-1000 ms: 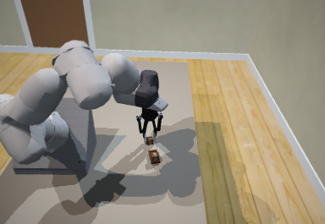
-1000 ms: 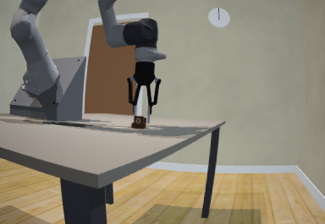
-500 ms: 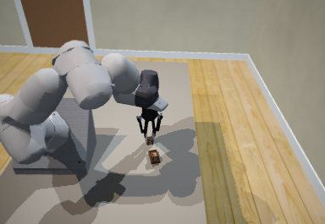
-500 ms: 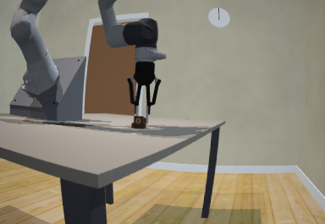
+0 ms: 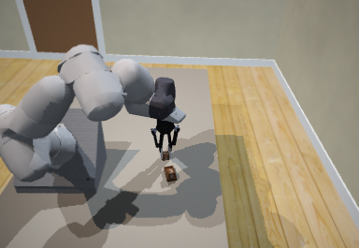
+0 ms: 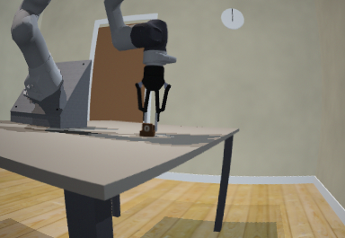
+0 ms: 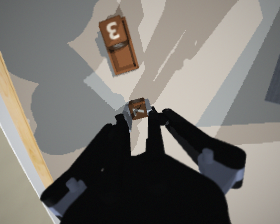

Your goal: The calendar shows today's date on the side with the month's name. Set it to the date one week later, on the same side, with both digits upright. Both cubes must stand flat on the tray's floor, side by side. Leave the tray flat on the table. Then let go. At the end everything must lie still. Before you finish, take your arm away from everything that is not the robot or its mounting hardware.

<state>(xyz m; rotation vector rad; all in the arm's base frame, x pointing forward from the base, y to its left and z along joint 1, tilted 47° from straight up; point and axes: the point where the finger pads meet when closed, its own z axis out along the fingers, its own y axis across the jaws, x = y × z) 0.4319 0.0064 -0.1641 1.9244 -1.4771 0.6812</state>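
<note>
Now: hand 3 cm short of the brown tray, 11 cm to the left of it and 3 cm above it.
</note>
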